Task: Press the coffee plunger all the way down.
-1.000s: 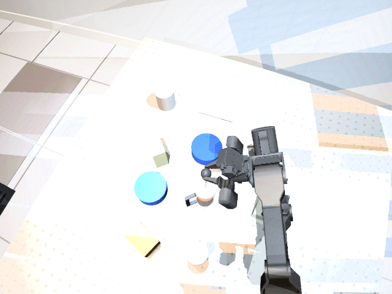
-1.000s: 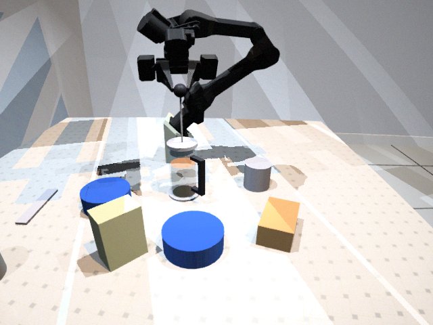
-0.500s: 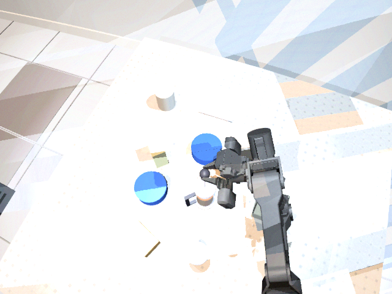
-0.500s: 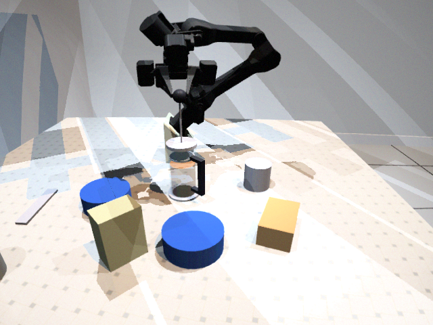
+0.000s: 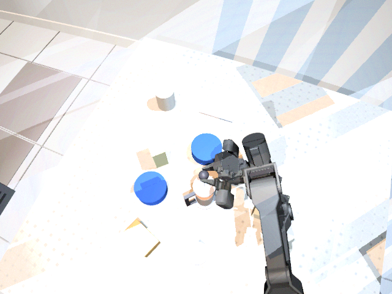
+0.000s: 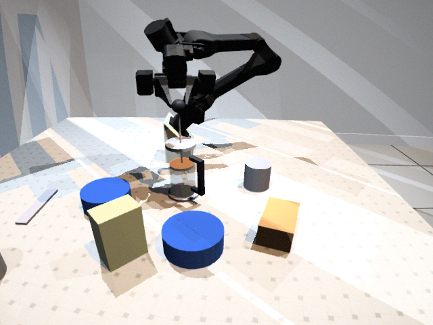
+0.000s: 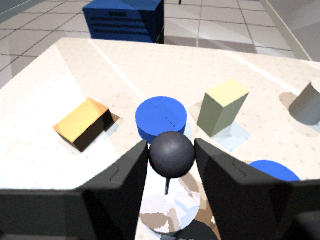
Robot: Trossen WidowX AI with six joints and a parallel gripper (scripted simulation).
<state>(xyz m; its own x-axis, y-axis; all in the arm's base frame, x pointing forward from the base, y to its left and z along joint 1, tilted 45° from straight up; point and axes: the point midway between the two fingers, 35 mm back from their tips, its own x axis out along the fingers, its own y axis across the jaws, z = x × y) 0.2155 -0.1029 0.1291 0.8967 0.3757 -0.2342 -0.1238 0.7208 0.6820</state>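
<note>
The glass coffee press is 12 cm below my gripper tip and 1 cm to the left of it. Round my gripper tip: pale yellow box (20 cm ahead, 18 cm below, 11 cm to the right); then orange box (21 cm to the left, 21 cm below, 15 cm ahead).
</note>
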